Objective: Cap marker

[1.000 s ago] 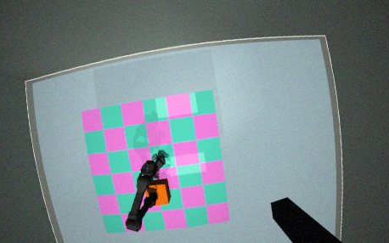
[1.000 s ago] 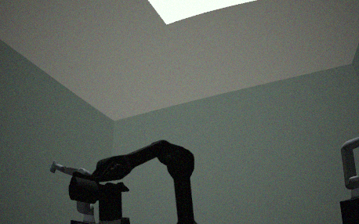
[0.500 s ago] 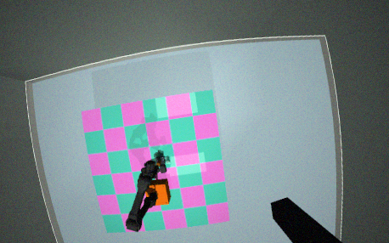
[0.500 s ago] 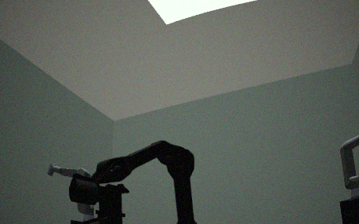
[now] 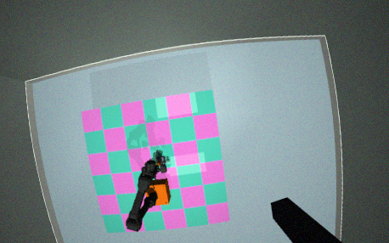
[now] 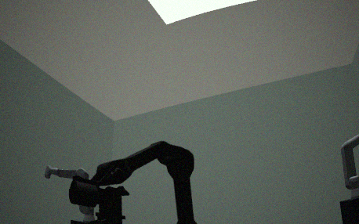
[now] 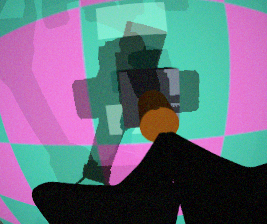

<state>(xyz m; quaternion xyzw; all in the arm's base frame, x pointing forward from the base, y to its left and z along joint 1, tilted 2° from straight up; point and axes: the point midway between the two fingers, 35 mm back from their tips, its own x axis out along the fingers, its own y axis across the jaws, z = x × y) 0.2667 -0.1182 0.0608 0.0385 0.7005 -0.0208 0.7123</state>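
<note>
My gripper tip is now 5 cm above the orange cap. Also, from my gripper tip: grey holder block (11 cm below).
</note>
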